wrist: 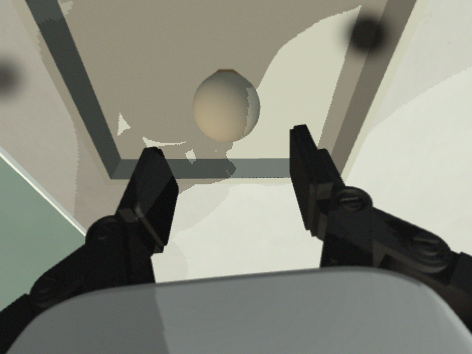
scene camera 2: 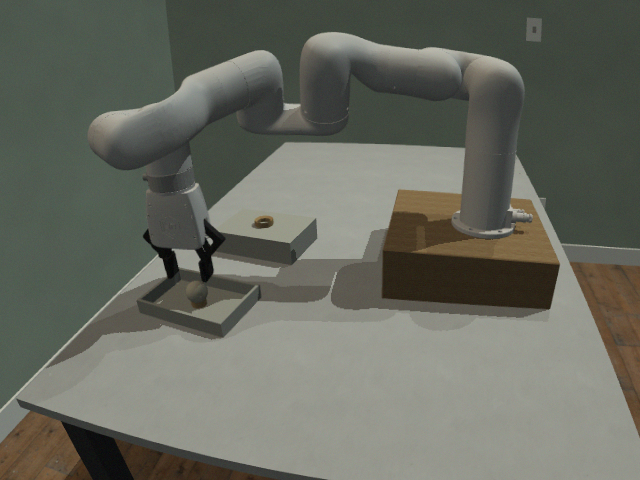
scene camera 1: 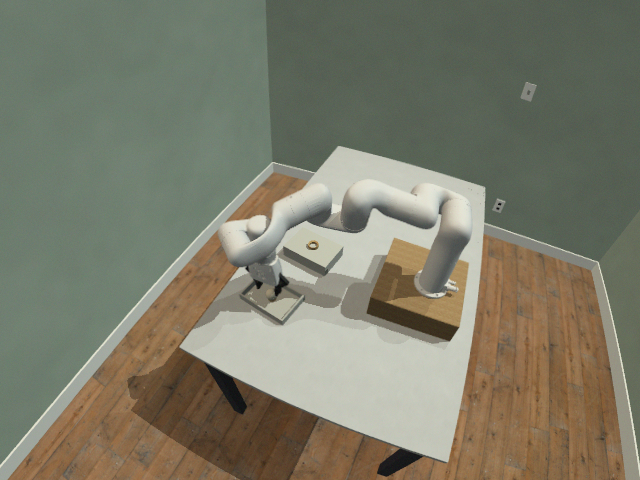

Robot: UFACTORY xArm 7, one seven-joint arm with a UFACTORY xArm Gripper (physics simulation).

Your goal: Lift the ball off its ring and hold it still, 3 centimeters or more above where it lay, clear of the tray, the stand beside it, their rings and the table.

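Seen in the pictures: gripper, fingertip midpoint: (wrist: 228, 159) (scene camera 2: 190, 276) (scene camera 1: 269, 289); arm's base at its link origin: (scene camera 2: 482, 225) (scene camera 1: 431, 284).
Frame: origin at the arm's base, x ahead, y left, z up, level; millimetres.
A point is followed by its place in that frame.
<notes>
The pale, round ball (scene camera 1: 270, 295) {x 498, y 229, z -51 mm} (scene camera 2: 196, 292) {x 494, y 230, z -54 mm} (wrist: 226, 107) {x 501, y 205, z -46 mm} rests on its small brown ring (scene camera 2: 199, 304) {x 494, y 228, z -77 mm} (wrist: 226, 70) {x 499, y 194, z -65 mm} inside the shallow grey tray (scene camera 1: 266, 313) {x 487, y 283, z -80 mm} (scene camera 2: 180, 318) {x 507, y 280, z -78 mm} (wrist: 260, 168) {x 487, y 277, z -77 mm}. The ball hides most of this ring. My gripper (scene camera 1: 268, 289) {x 504, y 224, z -26 mm} (scene camera 2: 189, 277) {x 504, y 224, z -26 mm} (wrist: 228, 159) {x 504, y 224, z -26 mm} points down and is open, with nothing between its black fingers. In scene camera 2 the fingertips are above and behind the ball, near the tray's back wall. In the wrist view the ball lies beyond the fingertips, roughly centred between them.
The low grey stand (scene camera 1: 328, 253) {x 391, y -28, z -43 mm} (scene camera 2: 294, 227) {x 387, y -32, z -44 mm} is beside the tray, with a golden-brown ring (scene camera 1: 312, 249) {x 452, y -18, z -39 mm} (scene camera 2: 263, 226) {x 453, y -20, z -39 mm} on top. The arm's base stands on a wooden block (scene camera 1: 408, 322) {x 35, y 137, z -63 mm} (scene camera 2: 460, 279) {x 45, y 137, z -43 mm} at the right of the table (scene camera 1: 330, 361) {x 227, y 353, z -93 mm} (scene camera 2: 361, 382) {x 184, y 357, z -93 mm}.
</notes>
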